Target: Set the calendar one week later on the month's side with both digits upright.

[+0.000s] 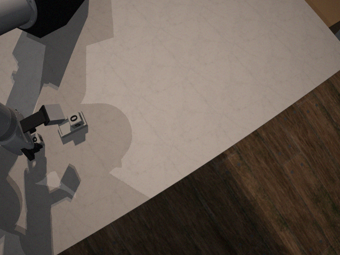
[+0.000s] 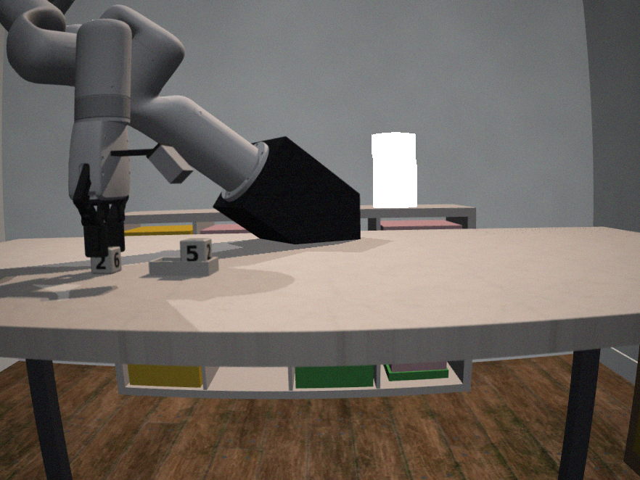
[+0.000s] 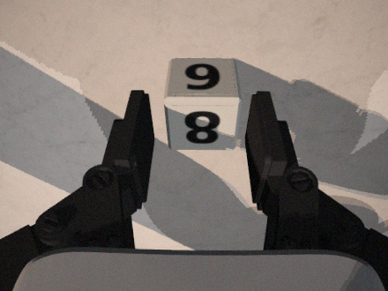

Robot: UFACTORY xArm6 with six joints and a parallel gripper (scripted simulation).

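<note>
My hand is 3 cm above the white cube. Round my hand: grey tray: 4 cm ahead, 10 cm to the left, 3 cm below.
</note>
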